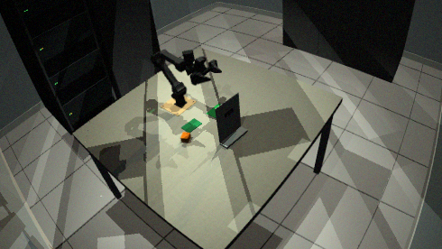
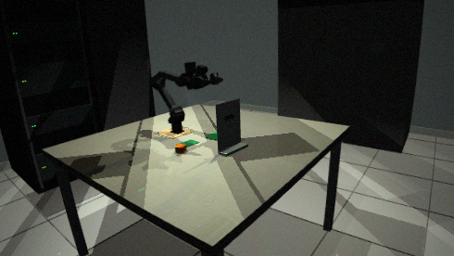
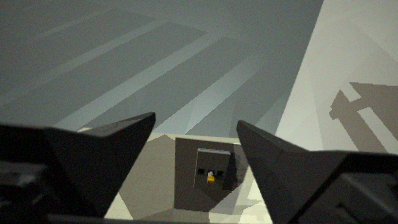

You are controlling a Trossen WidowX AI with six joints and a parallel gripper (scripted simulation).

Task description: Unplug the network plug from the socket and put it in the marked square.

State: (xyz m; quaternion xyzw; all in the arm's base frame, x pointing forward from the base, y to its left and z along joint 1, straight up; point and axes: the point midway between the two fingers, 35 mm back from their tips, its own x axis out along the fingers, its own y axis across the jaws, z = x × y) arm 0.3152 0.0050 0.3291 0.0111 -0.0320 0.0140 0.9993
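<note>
The orange plug lies 90 mm ahead of my gripper tip, 40 mm to the right of it and 170 mm below it. The rest, counted from my gripper tip: upright panel 110 mm ahead, 40 mm to the right, 220 mm below; green square 90 mm behind, 80 mm to the left, 330 mm below; darker green patch 140 mm behind, 110 mm to the right, 330 mm below.
</note>
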